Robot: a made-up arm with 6 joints. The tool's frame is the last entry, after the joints. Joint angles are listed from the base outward. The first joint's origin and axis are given. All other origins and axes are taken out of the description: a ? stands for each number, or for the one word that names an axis. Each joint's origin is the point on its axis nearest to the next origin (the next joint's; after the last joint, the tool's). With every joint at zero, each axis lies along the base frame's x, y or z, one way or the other. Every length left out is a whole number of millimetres.
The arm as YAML. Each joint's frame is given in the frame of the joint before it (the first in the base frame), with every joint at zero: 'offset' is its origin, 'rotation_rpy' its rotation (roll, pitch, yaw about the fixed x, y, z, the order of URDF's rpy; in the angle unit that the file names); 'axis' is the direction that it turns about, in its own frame. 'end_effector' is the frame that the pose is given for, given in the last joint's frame.
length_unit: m
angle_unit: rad
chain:
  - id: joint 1
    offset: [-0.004, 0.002, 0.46]
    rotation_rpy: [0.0, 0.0, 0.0]
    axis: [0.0, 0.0, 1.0]
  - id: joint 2
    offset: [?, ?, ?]
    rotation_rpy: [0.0, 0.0, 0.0]
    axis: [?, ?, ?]
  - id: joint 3
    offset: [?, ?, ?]
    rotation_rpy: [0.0, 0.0, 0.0]
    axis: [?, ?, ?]
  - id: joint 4
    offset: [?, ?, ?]
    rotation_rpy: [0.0, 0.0, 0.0]
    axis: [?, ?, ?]
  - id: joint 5
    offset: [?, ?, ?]
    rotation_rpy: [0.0, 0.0, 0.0]
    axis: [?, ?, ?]
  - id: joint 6
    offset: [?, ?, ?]
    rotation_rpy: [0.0, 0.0, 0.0]
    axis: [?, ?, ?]
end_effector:
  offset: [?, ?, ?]
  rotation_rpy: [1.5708, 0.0, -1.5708]
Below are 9 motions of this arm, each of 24 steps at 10 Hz.
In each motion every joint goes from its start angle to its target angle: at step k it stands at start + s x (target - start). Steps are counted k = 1, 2, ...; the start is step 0. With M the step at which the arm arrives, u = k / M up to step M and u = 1 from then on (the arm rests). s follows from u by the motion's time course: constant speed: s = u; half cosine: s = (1 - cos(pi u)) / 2; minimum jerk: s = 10 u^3 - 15 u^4 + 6 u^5.
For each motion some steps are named. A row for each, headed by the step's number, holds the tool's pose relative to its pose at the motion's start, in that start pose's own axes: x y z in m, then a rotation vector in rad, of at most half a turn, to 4 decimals.
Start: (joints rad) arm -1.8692 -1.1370 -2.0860 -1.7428 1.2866 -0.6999
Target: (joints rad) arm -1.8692 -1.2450 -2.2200 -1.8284 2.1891 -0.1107
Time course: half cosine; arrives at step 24
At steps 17, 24:
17: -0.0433 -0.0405 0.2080 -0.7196 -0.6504 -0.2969
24: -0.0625 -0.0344 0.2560 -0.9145 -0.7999 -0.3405

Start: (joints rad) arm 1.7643 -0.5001 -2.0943 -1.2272 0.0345 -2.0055
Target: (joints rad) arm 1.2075 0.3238 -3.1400 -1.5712 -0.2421 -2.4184
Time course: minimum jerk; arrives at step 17
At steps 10, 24:
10: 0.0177 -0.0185 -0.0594 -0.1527 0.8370 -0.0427
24: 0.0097 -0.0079 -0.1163 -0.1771 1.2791 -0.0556

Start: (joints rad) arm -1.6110 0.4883 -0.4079 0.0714 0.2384 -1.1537
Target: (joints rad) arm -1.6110 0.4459 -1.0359 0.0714 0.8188 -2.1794
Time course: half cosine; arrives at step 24
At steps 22, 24:
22: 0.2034 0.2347 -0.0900 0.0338 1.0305 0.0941
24: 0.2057 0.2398 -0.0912 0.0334 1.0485 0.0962

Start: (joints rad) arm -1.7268 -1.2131 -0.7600 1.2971 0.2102 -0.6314
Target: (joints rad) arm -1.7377 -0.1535 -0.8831 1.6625 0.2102 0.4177
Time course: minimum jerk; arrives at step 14
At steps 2, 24:
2: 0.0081 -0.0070 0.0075 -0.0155 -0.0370 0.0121
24: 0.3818 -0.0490 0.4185 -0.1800 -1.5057 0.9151

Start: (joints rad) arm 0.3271 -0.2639 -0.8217 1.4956 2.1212 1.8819
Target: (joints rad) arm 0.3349 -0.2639 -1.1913 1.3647 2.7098 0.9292
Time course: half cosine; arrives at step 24
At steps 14, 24:
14: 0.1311 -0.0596 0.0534 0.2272 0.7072 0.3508
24: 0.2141 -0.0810 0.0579 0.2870 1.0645 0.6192

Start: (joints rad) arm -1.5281 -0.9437 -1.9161 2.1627 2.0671 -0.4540
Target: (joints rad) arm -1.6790 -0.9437 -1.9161 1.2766 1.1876 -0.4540
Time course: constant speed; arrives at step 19
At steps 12, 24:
12: 0.1140 0.1119 -0.0124 0.2209 -0.1349 0.8269
24: 0.1154 0.1913 -0.0198 0.2892 -0.0535 1.3256

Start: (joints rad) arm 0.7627 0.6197 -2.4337 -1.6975 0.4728 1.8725
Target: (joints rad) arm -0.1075 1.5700 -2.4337 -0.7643 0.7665 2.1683
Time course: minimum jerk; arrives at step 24
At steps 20, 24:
20: 0.8929 0.0765 0.5147 -0.3680 -0.6842 1.7237
24: 0.9190 0.1055 0.5290 -0.3609 -0.7159 1.7968

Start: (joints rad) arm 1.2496 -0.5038 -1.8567 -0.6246 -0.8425 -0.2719
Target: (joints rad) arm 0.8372 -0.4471 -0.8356 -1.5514 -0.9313 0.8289
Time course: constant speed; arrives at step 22
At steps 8, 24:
8: -0.2104 0.1080 0.1282 -0.3027 -0.2634 -0.4646
24: -0.3996 0.4961 0.1949 -1.1730 -0.9077 -0.9717

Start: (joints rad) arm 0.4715 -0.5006 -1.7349 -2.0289 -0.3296 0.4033
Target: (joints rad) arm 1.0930 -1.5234 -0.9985 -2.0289 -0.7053 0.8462
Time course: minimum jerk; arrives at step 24
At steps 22, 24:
22: 0.1328 0.3861 -0.1441 0.8752 -0.5882 0.1324
24: 0.1328 0.3881 -0.1439 0.8797 -0.5907 0.1325

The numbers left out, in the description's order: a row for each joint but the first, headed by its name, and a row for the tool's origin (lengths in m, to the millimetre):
joint 2: xyz -0.023 0.006 0.0, axis 0.0 1.0 0.0
joint 3: xyz 0.044 0.0 0.179, axis 0.0 1.0 0.0
joint 4: xyz 0.117 0.0 -0.444, axis 0.0 0.0 -1.0
joint 5: xyz 0.007 -0.024 0.0, axis 0.0 1.0 0.0
joint 6: xyz 0.142 0.0 -0.166, axis 0.0 0.0 -1.0
tool: xyz -0.014 0.029 0.0

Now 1 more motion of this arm.
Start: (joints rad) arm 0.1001 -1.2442 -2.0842 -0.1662 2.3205 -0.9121
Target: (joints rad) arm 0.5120 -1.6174 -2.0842 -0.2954 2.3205 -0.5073
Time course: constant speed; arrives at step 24
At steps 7, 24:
7: -0.0061 0.0257 0.0560 0.1352 -0.0993 0.0168
24: 0.0076 0.0370 0.2181 0.4731 -0.3899 -0.0527

